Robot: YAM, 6 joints.
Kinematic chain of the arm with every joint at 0, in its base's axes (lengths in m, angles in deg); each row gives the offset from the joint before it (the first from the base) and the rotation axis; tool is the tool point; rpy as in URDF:
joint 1: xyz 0 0 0.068 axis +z
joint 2: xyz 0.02 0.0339 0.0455 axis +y
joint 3: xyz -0.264 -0.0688 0 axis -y
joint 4: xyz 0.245 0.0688 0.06 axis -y
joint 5: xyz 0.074 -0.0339 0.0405 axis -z
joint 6: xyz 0.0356 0 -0.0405 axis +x
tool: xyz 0 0 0 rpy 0 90 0
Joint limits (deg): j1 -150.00..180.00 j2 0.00..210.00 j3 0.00..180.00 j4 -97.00..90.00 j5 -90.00..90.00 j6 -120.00..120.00
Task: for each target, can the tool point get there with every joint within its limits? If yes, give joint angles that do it. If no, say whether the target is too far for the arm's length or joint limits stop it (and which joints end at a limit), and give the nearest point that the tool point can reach.
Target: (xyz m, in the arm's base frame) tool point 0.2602 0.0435 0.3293
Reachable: yes | joints 7.21 64.59 51.71 -1.32 -17.19 94.23
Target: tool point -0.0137 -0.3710 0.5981
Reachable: yes | joints -93.61 109.41 130.05 38.66 -15.74 -75.33
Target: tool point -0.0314 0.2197 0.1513
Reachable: yes | joints 104.09 75.28 30.25 -13.90 40.30 -78.80
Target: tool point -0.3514 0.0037 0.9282
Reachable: no: too far | nearest point -0.2558 0.0027 0.6932 | short by 0.254 m
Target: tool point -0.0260 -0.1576 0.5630
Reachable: yes | joints -108.16 63.28 77.92 55.07 -43.36 -60.44
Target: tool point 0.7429 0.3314 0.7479
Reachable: no: too far | nearest point 0.4647 0.2073 0.5043 | short by 0.390 m
